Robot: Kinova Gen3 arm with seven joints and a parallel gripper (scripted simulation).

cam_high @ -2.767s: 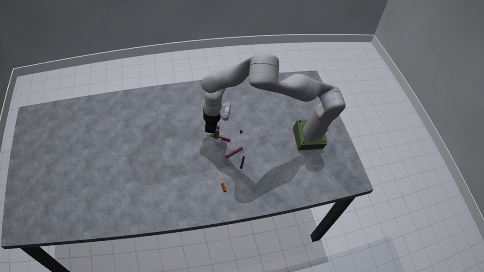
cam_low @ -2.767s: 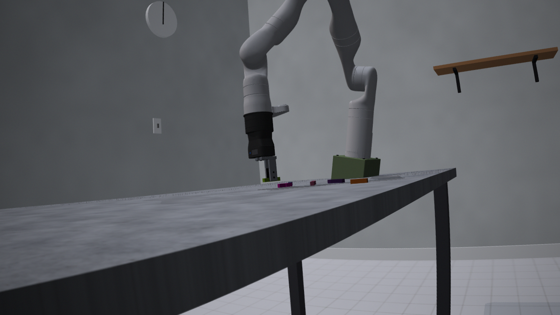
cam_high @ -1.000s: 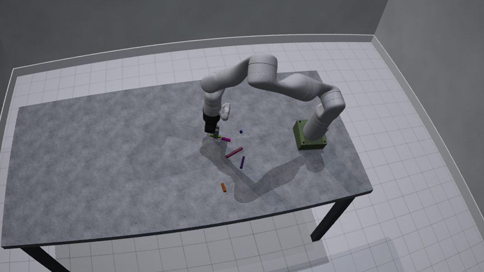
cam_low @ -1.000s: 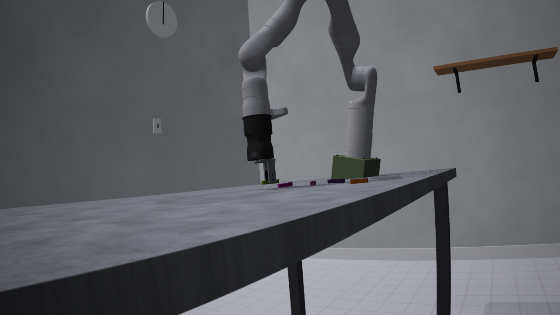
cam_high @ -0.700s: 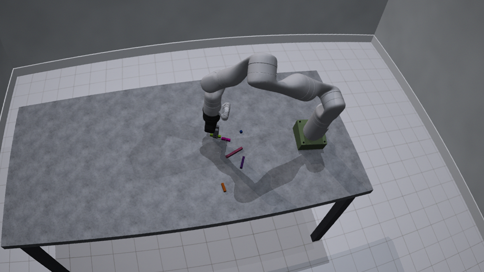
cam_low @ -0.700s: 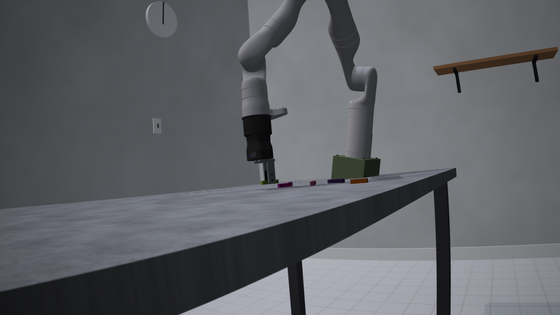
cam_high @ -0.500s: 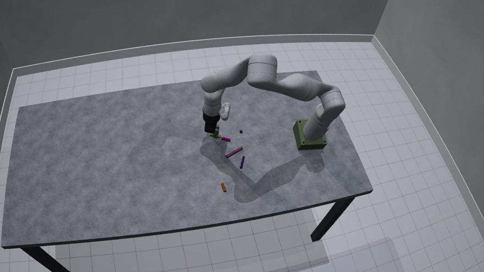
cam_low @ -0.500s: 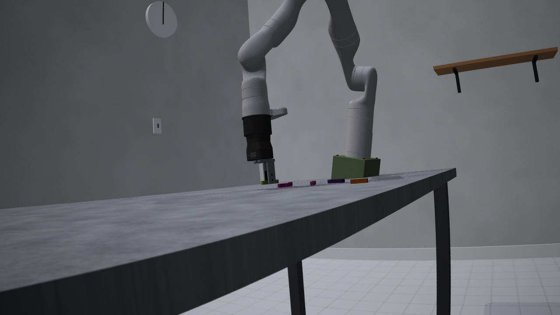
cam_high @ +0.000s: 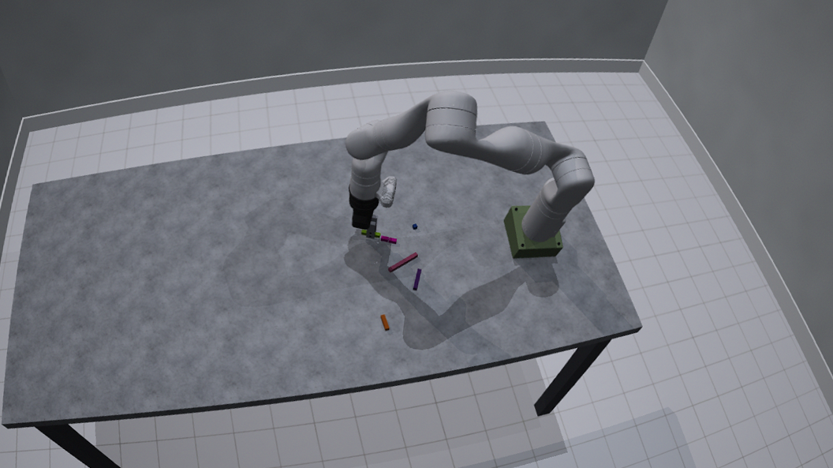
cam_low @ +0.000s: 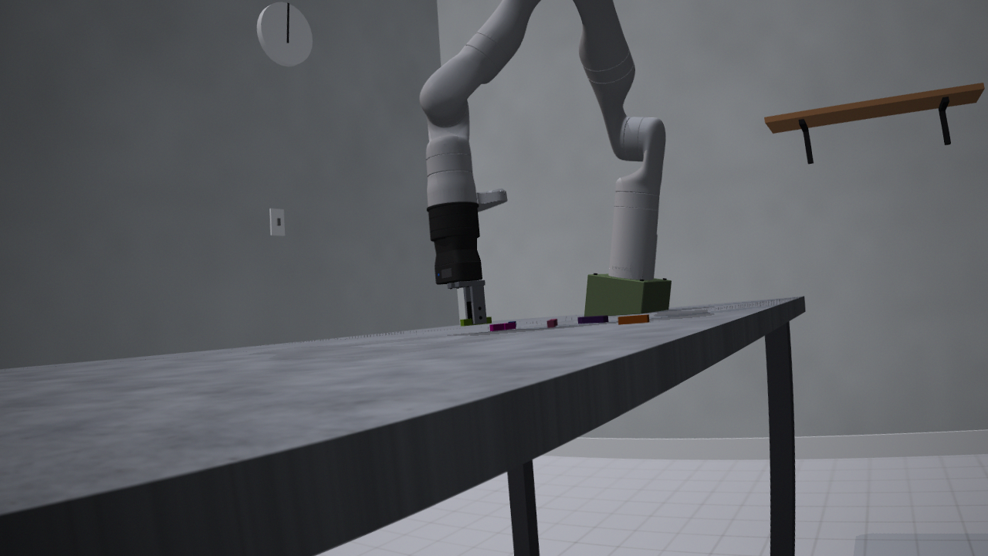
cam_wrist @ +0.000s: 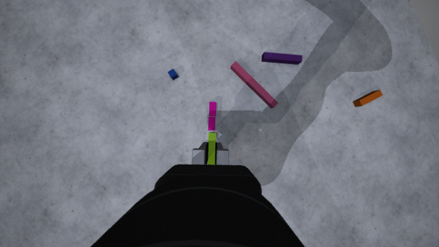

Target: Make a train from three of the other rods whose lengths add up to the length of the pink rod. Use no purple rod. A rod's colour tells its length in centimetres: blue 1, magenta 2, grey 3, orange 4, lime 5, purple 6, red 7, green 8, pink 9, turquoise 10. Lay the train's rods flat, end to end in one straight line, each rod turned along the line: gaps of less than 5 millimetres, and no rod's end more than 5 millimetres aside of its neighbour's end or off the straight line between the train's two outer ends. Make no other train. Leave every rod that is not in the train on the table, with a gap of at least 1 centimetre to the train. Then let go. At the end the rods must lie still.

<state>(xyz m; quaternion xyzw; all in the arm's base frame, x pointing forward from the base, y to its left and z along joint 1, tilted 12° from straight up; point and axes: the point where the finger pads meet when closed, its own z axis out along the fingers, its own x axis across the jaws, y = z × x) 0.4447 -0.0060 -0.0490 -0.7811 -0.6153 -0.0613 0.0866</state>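
Now: hand 10 mm above the lime rod. Round my hand: pink rod: 80 mm to the left, 80 mm behind, 30 mm below; purple rod: 140 mm to the left, 110 mm behind, 30 mm below; small blue rod: 120 mm behind, 30 mm to the right, 30 mm below.
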